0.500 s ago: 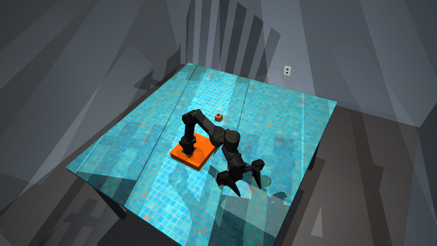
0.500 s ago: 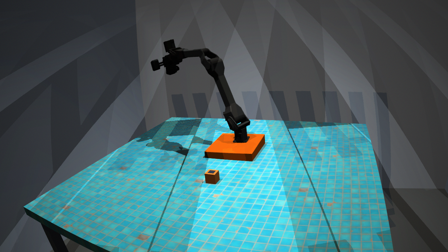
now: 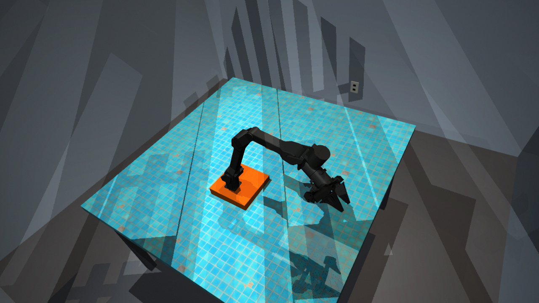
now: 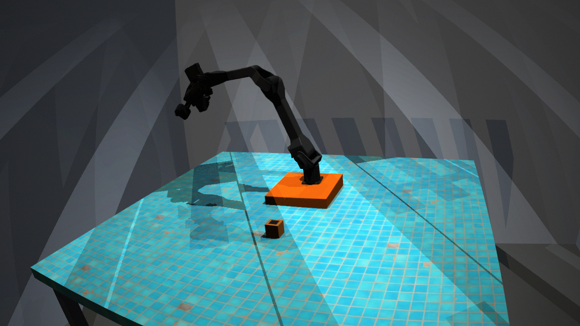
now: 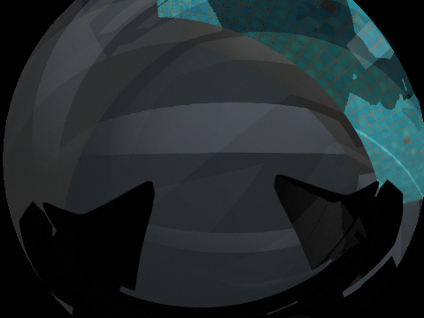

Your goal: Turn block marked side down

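Right now my gripper tip is 430 mm short of the orange block, 560 mm to the right of it and 290 mm above it.
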